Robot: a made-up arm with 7 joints. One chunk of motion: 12 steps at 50 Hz.
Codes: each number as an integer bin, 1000 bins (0 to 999) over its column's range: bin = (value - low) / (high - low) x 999, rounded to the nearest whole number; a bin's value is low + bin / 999 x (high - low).
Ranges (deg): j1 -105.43..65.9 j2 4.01..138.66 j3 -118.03..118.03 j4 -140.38..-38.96 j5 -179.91..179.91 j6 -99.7..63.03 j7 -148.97..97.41
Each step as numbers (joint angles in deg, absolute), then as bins.
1 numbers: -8.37 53.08 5.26 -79.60 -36.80 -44.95 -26.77
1 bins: 566 364 522 599 397 336 495
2 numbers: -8.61 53.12 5.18 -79.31 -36.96 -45.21 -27.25
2 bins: 565 364 521 602 397 335 494
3 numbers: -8.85 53.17 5.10 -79.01 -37.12 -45.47 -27.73
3 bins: 563 365 521 605 396 333 492
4 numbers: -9.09 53.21 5.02 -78.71 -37.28 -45.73 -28.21
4 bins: 562 365 521 607 396 331 490
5 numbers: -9.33 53.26 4.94 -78.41 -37.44 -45.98 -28.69
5 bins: 560 365 520 610 396 330 488
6 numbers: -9.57 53.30 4.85 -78.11 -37.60 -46.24 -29.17
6 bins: 559 366 520 613 395 328 486
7 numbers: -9.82 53.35 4.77 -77.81 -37.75 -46.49 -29.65
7 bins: 557 366 520 616 395 327 484
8 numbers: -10.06 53.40 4.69 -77.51 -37.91 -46.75 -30.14
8 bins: 556 366 519 619 394 325 482
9 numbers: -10.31 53.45 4.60 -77.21 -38.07 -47.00 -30.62
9 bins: 555 367 519 622 394 324 480
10 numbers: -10.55 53.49 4.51 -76.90 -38.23 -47.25 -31.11
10 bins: 553 367 519 625 393 322 478
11 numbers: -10.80 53.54 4.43 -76.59 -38.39 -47.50 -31.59
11 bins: 552 367 518 628 393 320 476
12 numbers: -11.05 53.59 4.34 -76.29 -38.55 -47.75 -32.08
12 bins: 550 368 518 631 392 319 474
